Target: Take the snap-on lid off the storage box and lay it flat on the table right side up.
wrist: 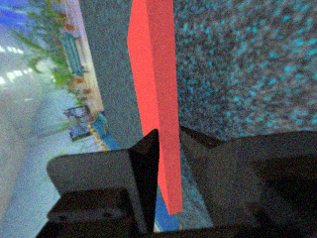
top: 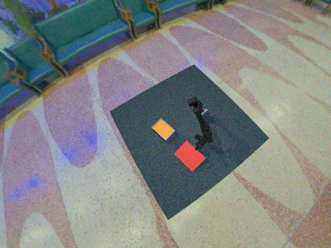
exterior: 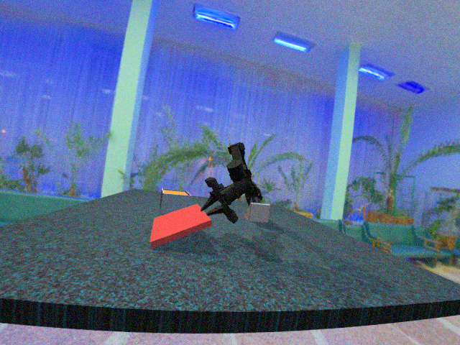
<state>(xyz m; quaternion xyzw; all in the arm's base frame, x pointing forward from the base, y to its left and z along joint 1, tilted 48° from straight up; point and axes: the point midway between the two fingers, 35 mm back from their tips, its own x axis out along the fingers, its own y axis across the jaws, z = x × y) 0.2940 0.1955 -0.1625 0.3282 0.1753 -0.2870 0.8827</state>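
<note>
Now: the red lid 8 cm ahead of my gripper tip, 3 cm below it and 1 cm to the left of it. From my gripper tip the other things lie so: grey storage box: 35 cm to the right, 11 cm ahead, 3 cm below.
</note>
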